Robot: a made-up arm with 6 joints.
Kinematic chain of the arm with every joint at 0, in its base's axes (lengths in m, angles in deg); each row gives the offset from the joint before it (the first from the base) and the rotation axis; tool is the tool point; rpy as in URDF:
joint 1: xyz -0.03 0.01 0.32 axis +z
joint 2: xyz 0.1 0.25 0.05 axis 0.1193 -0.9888 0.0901
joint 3: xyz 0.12 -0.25 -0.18 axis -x
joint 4: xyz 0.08 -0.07 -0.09 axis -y
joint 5: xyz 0.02 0 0.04 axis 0.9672 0.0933 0.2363
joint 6: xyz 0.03 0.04 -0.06 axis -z
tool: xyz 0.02 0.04 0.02 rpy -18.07 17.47 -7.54
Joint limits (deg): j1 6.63..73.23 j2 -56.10..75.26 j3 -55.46..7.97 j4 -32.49..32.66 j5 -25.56..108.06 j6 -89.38..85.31
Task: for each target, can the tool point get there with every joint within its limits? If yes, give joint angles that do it. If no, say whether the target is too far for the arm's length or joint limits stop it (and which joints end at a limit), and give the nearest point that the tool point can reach.
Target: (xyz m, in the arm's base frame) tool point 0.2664 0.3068 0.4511
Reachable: yes | joints 33.55 61.48 -34.00 23.79 21.78 -34.36
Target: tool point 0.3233 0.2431 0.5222
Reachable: yes | joints 27.87 65.29 -26.04 0.49 77.58 56.53
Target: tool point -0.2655 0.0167 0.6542
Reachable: no: joint limits stop it (at a limit: joint 1, joint 2, joint 3) | nearest point 0.0491 0.3294 0.5224 | short by 0.463 m
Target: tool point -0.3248 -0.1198 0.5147
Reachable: no: joint limits stop it (at a limit: joint 1, joint 2, joint 4, joint 5) | nearest point -0.0311 -0.0617 0.1815 | short by 0.448 m
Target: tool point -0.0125 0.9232 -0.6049
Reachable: no: too far | nearest point 0.0390 0.4032 0.0480 | short by 0.836 m
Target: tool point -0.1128 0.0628 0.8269
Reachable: no: joint limits stop it (at a limit: joint 1, joint 2, joint 3, joint 5) | nearest point 0.0717 0.3407 0.5689 | short by 0.422 m
